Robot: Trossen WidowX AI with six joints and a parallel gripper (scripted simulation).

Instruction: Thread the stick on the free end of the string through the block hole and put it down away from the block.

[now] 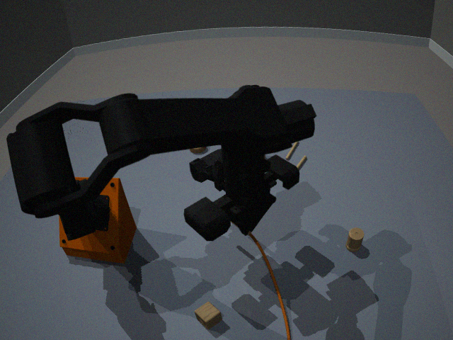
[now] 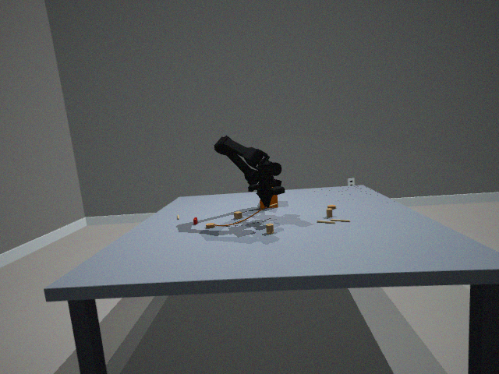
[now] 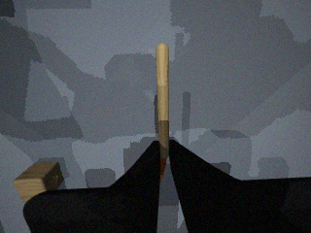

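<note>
The thin wooden stick lies 10 mm behind my gripper tip and 10 mm to the left of it. Round my gripper tip: wooden block 40 mm behind, 150 mm to the right, 40 mm below; round wooden button 80 mm ahead, 250 mm to the right, 50 mm below; red piece 20 mm ahead, 340 mm to the right, 50 mm below.
</note>
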